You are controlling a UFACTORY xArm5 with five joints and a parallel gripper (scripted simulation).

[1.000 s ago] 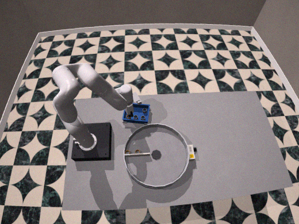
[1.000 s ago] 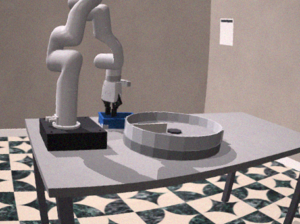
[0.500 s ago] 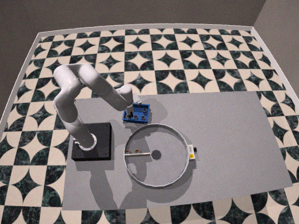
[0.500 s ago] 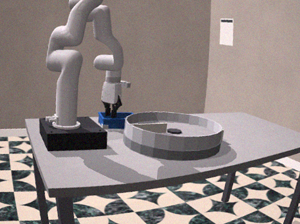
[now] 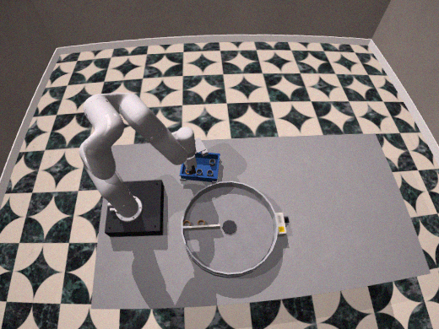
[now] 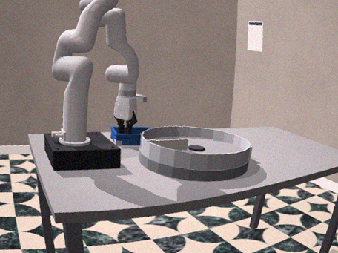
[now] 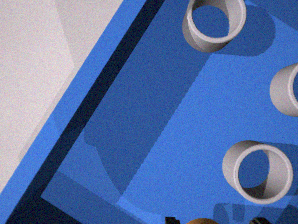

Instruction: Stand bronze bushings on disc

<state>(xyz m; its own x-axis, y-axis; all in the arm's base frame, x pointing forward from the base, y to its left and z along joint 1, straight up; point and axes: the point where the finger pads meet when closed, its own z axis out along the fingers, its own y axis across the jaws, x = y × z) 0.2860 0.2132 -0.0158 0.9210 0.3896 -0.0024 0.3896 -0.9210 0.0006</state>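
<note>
Now: the blue crate 50 mm ahead of my hand, 20 mm to the left of it and 30 mm below it. From my hand the other things lie so: turntable (170 mm ahead, 320 mm to the right).
</note>
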